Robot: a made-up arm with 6 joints. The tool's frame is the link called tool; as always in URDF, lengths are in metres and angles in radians. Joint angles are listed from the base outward.
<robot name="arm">
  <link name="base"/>
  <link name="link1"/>
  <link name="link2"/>
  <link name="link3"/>
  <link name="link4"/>
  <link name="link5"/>
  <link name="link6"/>
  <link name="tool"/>
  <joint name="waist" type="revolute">
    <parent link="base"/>
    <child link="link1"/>
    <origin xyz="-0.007 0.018 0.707"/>
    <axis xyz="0 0 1"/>
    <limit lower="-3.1" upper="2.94"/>
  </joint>
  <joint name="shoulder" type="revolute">
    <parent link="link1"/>
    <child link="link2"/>
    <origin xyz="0.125 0 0.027"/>
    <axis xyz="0 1 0"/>
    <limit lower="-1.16" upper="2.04"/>
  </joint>
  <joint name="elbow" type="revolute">
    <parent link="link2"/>
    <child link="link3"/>
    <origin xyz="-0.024 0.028 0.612"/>
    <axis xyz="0 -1 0"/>
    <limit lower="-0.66" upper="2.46"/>
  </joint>
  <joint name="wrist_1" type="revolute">
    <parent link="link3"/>
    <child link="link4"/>
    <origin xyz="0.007 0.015 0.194"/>
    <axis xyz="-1 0 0"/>
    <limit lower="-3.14" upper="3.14"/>
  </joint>
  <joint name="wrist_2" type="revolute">
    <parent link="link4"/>
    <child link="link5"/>
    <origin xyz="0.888 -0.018 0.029"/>
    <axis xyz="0 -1 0"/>
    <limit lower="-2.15" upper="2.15"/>
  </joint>
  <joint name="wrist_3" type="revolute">
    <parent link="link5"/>
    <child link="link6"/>
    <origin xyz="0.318 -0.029 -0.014"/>
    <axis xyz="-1 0 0"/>
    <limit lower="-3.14" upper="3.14"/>
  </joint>
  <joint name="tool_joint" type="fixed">
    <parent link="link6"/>
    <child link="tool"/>
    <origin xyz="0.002 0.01 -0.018"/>
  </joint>
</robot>
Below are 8 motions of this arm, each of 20 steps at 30 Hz.
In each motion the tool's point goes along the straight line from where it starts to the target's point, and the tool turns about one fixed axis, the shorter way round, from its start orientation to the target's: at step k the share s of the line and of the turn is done. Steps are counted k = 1, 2, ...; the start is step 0. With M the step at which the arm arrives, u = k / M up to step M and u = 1 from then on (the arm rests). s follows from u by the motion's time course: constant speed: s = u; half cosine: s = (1 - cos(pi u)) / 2; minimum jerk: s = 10 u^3 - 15 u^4 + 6 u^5.
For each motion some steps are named. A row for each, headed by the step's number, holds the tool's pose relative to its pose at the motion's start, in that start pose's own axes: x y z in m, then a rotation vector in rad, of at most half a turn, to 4 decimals.
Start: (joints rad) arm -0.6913 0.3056 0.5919 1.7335 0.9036 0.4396
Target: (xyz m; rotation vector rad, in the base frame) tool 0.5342 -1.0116 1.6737 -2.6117 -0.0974 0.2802
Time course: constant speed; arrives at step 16
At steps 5, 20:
5: -0.2309 0.0904 -0.0412 -0.0855 -0.0432 0.0635
20: -0.7388 0.2894 -0.1320 -0.2735 -0.1382 0.2032

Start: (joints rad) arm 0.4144 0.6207 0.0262 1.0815 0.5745 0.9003
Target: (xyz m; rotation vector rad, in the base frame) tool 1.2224 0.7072 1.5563 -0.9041 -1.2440 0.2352
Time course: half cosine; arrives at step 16
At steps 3, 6, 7, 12, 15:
3: -0.0323 -0.0530 -0.0034 0.0212 -0.0041 -0.0896
6: -0.1182 -0.1941 -0.0126 0.0775 -0.0149 -0.3280
7: -0.1541 -0.2531 -0.0164 0.1011 -0.0194 -0.4277
12: -0.3269 -0.5368 -0.0347 0.2143 -0.0412 -0.9071
15: -0.3793 -0.6229 -0.0403 0.2487 -0.0478 -1.0526

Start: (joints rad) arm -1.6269 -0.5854 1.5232 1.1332 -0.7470 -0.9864
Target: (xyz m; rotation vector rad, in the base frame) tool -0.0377 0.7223 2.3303 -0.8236 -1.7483 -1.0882
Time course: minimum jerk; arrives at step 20
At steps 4, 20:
4: 0.0048 0.0098 -0.0143 0.0229 0.0083 0.0141
20: 0.0837 0.1699 -0.2474 0.3953 0.1433 0.2442

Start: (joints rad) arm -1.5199 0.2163 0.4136 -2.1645 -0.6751 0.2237
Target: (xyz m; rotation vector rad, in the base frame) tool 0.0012 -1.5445 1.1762 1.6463 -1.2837 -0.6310
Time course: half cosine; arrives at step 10
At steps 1, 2, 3, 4, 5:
1: -0.0069 -0.0128 0.0118 0.0050 -0.0107 -0.0063
2: -0.0269 -0.0499 0.0462 0.0193 -0.0417 -0.0247
3: -0.0581 -0.1076 0.0996 0.0417 -0.0899 -0.0534
4: -0.0973 -0.1804 0.1670 0.0700 -0.1507 -0.0894
5: -0.1409 -0.2611 0.2417 0.1013 -0.2181 -0.1294

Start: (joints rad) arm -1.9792 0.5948 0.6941 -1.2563 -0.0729 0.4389
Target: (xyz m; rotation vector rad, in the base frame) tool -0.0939 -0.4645 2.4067 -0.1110 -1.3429 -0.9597
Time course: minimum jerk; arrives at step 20
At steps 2, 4, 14, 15, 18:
2: -0.0093 0.0069 0.0049 0.0024 -0.0038 0.0072
4: -0.0628 0.0465 0.0332 0.0163 -0.0259 0.0490
14: -0.9073 0.6714 0.4803 0.2353 -0.3739 0.7078
15: -0.9719 0.7192 0.5145 0.2521 -0.4005 0.7582
18: -1.0749 0.7954 0.5690 0.2788 -0.4430 0.8385

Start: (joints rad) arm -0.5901 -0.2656 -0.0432 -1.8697 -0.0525 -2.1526
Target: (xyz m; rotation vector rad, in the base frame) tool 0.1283 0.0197 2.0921 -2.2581 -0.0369 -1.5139
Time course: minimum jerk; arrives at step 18
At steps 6, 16, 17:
6: -0.1818 -0.1044 -0.0638 -0.0052 0.1127 -0.1411
16: -0.8562 -0.4918 -0.3007 -0.0243 0.5309 -0.6647
17: -0.8648 -0.4968 -0.3037 -0.0245 0.5363 -0.6714

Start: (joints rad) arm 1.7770 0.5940 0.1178 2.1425 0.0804 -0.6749
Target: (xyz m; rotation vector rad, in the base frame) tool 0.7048 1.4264 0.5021 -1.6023 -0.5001 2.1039
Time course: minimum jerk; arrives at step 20
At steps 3, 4, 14, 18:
3: -0.0059 0.0108 -0.0294 0.0063 0.0012 0.0112
4: -0.0129 0.0235 -0.0640 0.0137 0.0026 0.0244
14: -0.1863 0.3393 -0.9250 0.1984 0.0371 0.3521
18: -0.2207 0.4020 -1.0957 0.2351 0.0439 0.4171

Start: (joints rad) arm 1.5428 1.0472 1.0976 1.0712 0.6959 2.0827
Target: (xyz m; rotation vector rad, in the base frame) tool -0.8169 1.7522 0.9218 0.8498 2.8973 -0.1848
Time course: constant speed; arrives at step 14
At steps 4, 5, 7, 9, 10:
4: 0.0365 -0.1846 0.1576 0.0757 -0.1375 -0.1170
5: 0.0456 -0.2308 0.1970 0.0946 -0.1719 -0.1463
7: 0.0638 -0.3231 0.2758 0.1325 -0.2407 -0.2048
9: 0.0820 -0.4154 0.3546 0.1703 -0.3094 -0.2633
10: 0.0911 -0.4616 0.3940 0.1892 -0.3438 -0.2926

